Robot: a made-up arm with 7 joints. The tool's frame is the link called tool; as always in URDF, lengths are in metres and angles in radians. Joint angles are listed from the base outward. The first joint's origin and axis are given. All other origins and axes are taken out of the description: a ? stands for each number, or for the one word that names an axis. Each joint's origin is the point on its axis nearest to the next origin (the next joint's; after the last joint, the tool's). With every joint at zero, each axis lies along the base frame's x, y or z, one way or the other. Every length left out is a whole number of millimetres.
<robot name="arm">
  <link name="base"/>
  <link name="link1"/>
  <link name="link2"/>
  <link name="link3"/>
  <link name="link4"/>
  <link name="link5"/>
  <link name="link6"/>
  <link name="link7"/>
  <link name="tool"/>
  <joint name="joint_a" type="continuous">
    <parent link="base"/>
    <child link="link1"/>
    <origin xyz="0 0.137 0" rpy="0 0 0"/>
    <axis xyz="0 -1 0"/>
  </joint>
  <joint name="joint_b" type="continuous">
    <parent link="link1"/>
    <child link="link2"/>
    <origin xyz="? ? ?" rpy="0 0 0"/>
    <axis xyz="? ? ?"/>
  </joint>
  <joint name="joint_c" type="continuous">
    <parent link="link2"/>
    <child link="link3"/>
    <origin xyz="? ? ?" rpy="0 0 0"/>
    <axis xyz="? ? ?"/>
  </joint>
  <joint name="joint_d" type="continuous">
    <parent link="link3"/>
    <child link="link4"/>
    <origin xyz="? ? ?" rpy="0 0 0"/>
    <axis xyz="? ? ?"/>
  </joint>
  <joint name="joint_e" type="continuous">
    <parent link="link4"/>
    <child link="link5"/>
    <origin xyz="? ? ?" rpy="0 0 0"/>
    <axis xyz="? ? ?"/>
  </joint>
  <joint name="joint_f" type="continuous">
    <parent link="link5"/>
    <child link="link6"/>
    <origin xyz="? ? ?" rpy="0 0 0"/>
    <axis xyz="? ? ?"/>
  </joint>
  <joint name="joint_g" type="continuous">
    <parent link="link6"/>
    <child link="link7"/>
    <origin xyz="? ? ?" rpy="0 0 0"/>
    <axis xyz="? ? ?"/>
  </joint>
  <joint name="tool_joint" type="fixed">
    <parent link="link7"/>
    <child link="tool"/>
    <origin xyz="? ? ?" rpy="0 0 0"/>
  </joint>
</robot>
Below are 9 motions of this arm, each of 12 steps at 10 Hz.
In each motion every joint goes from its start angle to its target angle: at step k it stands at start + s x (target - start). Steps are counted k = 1, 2, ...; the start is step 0. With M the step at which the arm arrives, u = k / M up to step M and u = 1 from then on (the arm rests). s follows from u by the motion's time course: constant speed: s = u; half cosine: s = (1 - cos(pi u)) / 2; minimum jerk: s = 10 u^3 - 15 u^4 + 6 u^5.
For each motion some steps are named. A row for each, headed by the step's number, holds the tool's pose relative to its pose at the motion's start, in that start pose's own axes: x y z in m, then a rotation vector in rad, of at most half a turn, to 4 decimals.
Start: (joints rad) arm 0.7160 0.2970 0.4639 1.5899 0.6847 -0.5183 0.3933
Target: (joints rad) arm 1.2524 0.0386 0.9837 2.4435 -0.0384 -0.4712 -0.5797
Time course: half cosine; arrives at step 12
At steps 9, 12:
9: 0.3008 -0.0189 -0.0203 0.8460 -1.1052 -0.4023
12: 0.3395 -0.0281 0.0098 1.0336 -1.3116 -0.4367

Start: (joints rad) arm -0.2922 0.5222 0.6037 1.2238 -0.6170 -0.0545 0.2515
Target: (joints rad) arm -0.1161 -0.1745 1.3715 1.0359 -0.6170 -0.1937 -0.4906
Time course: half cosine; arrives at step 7
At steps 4, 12:
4: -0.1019 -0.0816 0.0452 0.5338 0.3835 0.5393
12: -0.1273 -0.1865 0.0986 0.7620 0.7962 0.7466

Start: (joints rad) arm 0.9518 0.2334 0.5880 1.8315 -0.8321 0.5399 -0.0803
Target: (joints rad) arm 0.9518 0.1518 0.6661 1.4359 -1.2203 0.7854 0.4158
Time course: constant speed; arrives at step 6
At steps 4, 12:
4: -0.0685 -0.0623 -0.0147 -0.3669 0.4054 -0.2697
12: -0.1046 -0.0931 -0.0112 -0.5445 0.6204 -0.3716

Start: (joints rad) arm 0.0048 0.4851 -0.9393 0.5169 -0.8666 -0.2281 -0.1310
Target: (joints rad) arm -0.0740 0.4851 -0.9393 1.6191 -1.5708 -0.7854 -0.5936
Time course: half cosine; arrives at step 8
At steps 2, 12:
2: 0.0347 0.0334 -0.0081 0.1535 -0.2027 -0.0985
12: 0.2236 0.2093 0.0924 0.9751 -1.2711 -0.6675

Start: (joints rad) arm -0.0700 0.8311 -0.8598 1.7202 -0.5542 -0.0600 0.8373
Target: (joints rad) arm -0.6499 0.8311 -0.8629 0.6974 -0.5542 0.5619 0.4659
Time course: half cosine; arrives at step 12
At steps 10, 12:
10: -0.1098 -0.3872 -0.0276 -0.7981 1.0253 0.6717
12: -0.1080 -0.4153 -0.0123 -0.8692 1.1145 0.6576

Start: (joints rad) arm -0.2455 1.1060 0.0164 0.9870 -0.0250 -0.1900 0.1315
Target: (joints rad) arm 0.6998 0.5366 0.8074 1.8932 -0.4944 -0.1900 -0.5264
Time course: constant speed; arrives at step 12
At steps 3, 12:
3: 0.0960 0.0871 0.0087 0.5094 -0.3098 0.1288
12: 0.1250 0.2470 0.3087 2.3036 -0.6542 0.5779

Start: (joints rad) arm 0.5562 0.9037 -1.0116 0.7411 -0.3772 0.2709 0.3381
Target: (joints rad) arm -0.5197 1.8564 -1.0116 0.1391 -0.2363 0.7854 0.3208
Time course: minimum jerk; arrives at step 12
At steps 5, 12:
5: -0.2069 -0.1021 0.0100 -0.2604 0.7343 -0.1141
12: -0.4181 0.0408 0.2312 0.0028 1.9948 -0.7025

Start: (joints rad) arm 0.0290 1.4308 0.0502 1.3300 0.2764 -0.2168 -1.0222
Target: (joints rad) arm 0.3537 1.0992 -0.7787 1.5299 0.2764 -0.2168 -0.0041
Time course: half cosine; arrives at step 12
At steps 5, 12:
5: 0.0164 -0.0447 0.0774 -0.5857 0.0617 0.1233
12: 0.0992 -0.0875 0.2085 -1.5798 -0.0504 0.4481

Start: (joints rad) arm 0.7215 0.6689 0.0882 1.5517 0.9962 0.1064 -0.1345
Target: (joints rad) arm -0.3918 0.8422 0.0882 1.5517 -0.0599 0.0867 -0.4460
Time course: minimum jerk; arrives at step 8
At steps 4, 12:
4: -0.1373 0.0710 0.0760 0.2184 0.4022 -0.7410
12: -0.2134 0.1314 0.2154 0.0139 0.7119 -1.4676

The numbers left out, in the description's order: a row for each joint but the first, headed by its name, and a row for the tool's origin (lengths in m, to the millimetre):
joint_b: xyz 0 0 0, axis 1 0 0
joint_c: xyz 0 0 -0.141, axis 0 0 1
joint_d: xyz 0 0 0, axis 0 -1 0
joint_e: xyz 0 0 -0.318, axis 0 0 1
joint_f: xyz 0 0 0, axis 0 1 0
joint_g: xyz 0 0 0, axis -1 0 0
tool: xyz 0 0 0

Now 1 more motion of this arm.
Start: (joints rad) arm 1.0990 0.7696 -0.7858 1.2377 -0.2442 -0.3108 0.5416
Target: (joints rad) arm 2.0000 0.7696 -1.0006 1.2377 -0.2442 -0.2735 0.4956
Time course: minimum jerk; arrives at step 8
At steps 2, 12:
2: 0.0090 0.0282 0.0073 0.0578 0.0015 -0.0571
12: 0.1327 0.2144 0.1353 0.5613 0.0601 -0.5479

